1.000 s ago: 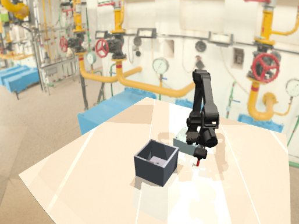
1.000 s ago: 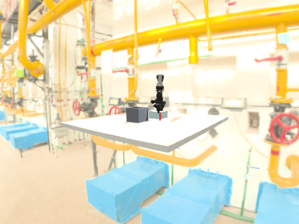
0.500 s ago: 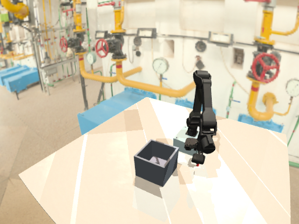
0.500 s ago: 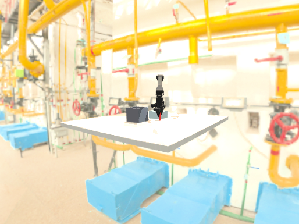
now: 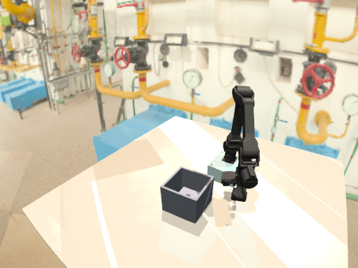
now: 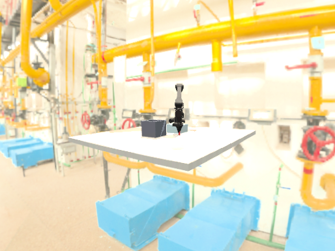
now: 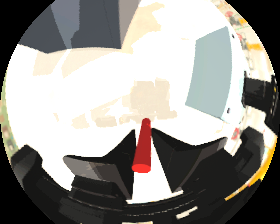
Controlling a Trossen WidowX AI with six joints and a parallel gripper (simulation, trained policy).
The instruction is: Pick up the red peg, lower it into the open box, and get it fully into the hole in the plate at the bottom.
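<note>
Right now the red peg is 10 mm above my gripper tip. From my gripper tip the other things lie so: plate 180 mm to the right, 130 mm ahead, 20 mm above.
</note>
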